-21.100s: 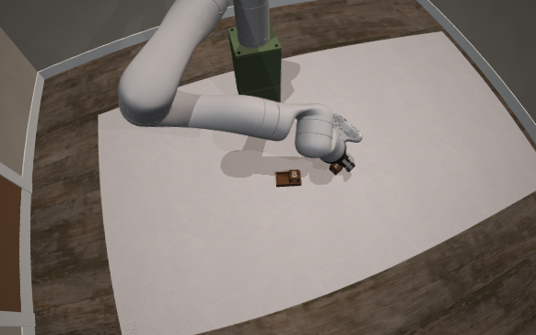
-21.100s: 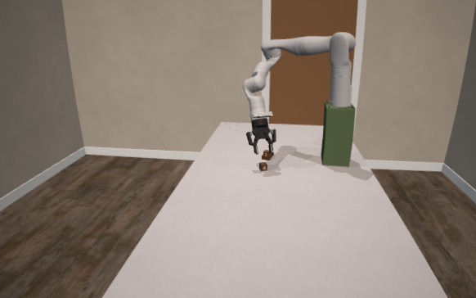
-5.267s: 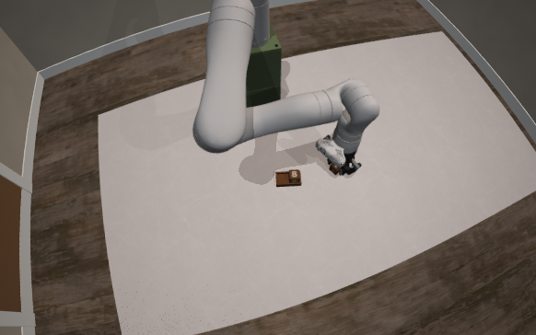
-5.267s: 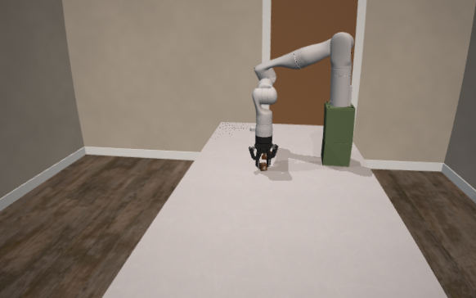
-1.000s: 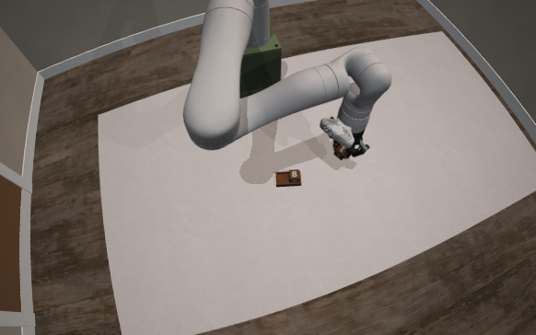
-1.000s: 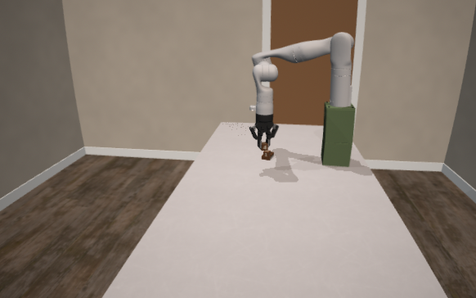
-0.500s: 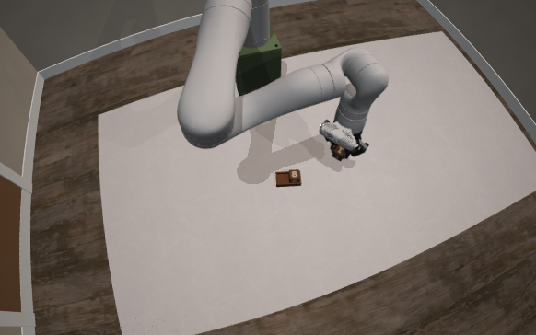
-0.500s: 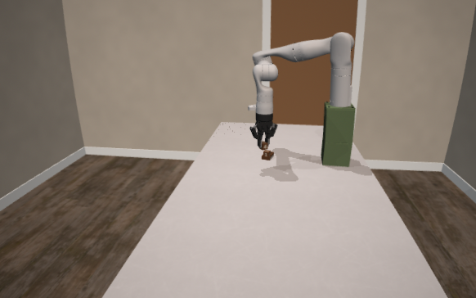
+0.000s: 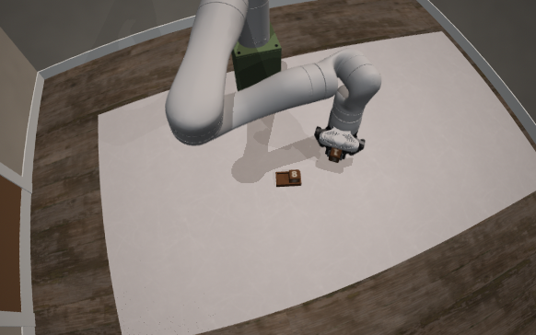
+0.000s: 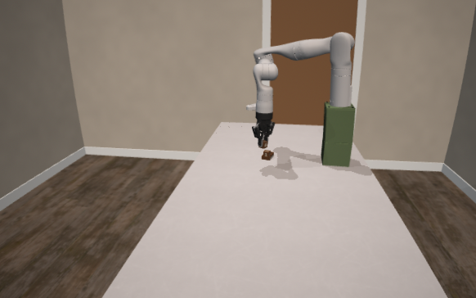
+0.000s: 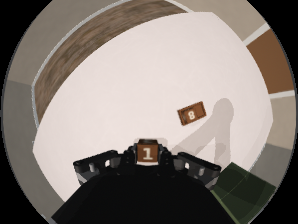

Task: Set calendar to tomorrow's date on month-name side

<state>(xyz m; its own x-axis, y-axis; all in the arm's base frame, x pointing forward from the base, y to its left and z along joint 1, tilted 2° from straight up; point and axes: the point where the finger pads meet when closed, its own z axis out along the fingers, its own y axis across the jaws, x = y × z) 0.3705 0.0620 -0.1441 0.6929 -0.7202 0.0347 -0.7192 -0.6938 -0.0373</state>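
Now: hand 110 mm to the left of the cube, 100 mm above it and 30 mm past it. Also, from my hand: brown tray (120 mm to the right, 120 mm below, 40 mm behind).
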